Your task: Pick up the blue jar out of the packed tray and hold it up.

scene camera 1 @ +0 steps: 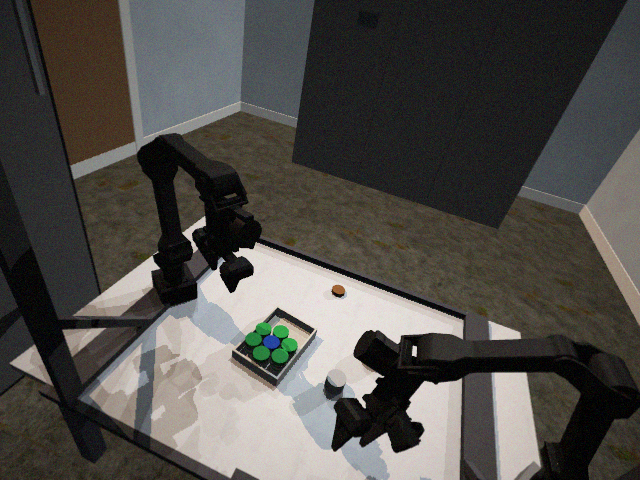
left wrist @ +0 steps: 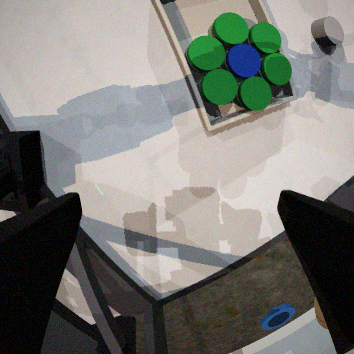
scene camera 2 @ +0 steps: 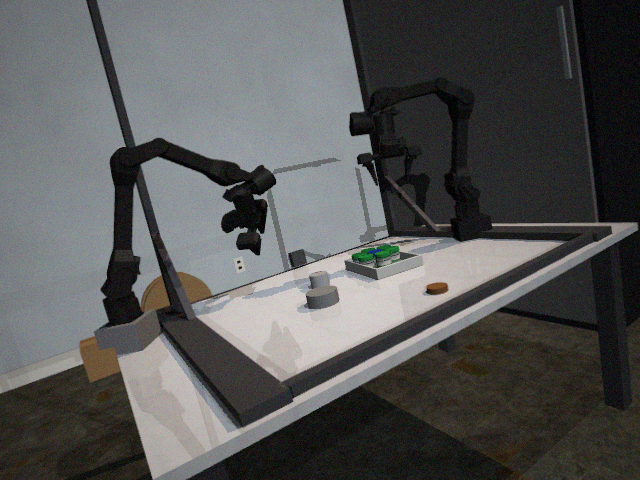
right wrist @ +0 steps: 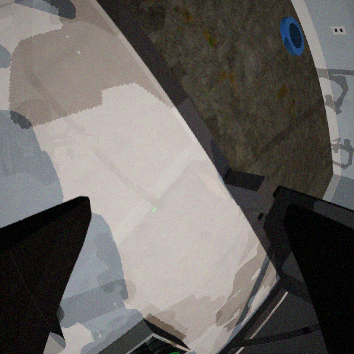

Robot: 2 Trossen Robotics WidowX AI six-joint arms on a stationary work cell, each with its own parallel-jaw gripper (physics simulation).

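Places are measured from the left arm's base along level axes (x ahead, y left, z up), in centimetres.
Where they show: left gripper, between the fingertips: [scene camera 1: 223, 280] [left wrist: 182, 202] [scene camera 2: 392, 183]; right gripper, between the fingertips: [scene camera 1: 347, 447] [scene camera 2: 260, 243] [right wrist: 191, 211]; left arm's base, origin of its link: [scene camera 1: 174, 277] [scene camera 2: 469, 217]; right arm's base, origin of its link: [scene camera 2: 125, 319].
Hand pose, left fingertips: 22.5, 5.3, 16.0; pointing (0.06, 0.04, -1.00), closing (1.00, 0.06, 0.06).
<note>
Things, the pixels of their top centre, and the offset from my left fingertips, as dx, dy, dz.
- blue-lidded jar, centre of its top: [left wrist: 244, 59] [scene camera 1: 271, 341] [scene camera 2: 374, 251] +9.3, +9.8, -17.5
- tray, centre of its top: [left wrist: 231, 40] [scene camera 1: 277, 338] [scene camera 2: 380, 257] +8.1, +12.4, -19.1
- wider grey cylinder, centre of its top: [scene camera 2: 321, 290] +23.8, +35.1, -19.0
- orange-brown disc, centre of its top: [scene camera 2: 436, 285] [scene camera 1: 338, 289] -1.5, +41.4, -20.8
The blue-lidded jar [scene camera 1: 271, 342] [scene camera 2: 374, 252] [left wrist: 244, 60] stands in the tray [scene camera 1: 253, 368] [scene camera 2: 400, 266] [left wrist: 250, 115], closely ringed by several green-lidded jars [scene camera 1: 261, 353] [scene camera 2: 383, 257] [left wrist: 219, 87]. My left gripper [scene camera 1: 222, 276] [scene camera 2: 391, 178] [left wrist: 182, 202] is open and empty, high above the table, beyond the tray's upper left side in scene camera 1. My right gripper [scene camera 1: 349, 444] [scene camera 2: 260, 241] [right wrist: 191, 211] is open and empty, raised above the table at the lower right of the tray in scene camera 1. The blue jar's body is mostly hidden by its neighbours.
A grey cylinder [scene camera 1: 336, 379] [scene camera 2: 318, 279] [left wrist: 327, 31] stands between the tray and the right gripper. A wider grey cylinder [scene camera 2: 322, 297] stands near it in scene camera 2. An orange-brown disc [scene camera 1: 338, 290] [scene camera 2: 437, 288] lies near the dark table edge rail [scene camera 1: 361, 277].
</note>
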